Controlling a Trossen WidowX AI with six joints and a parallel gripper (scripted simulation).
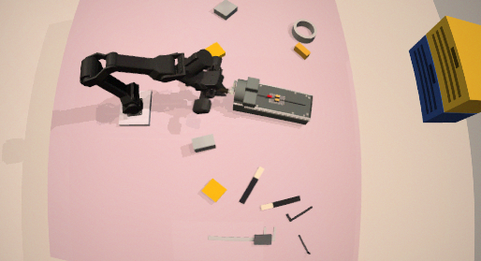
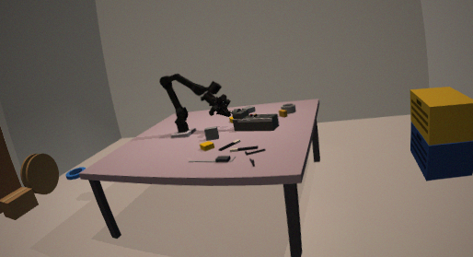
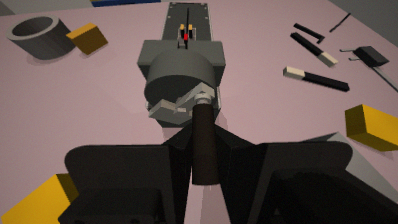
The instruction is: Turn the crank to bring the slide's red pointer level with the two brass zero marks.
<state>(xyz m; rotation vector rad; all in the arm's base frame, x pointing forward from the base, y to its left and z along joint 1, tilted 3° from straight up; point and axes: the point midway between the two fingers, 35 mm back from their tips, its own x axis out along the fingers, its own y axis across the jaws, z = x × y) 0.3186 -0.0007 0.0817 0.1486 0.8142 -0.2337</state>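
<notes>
My gripper tip is now 20 mm past the dark crank handle and 20 mm below it. The rest, counted from my gripper tip: orange block 300 mm ahead, 180 mm to the left, 70 mm below; red pointer 140 mm ahead, 20 mm to the right, 10 mm below.
</notes>
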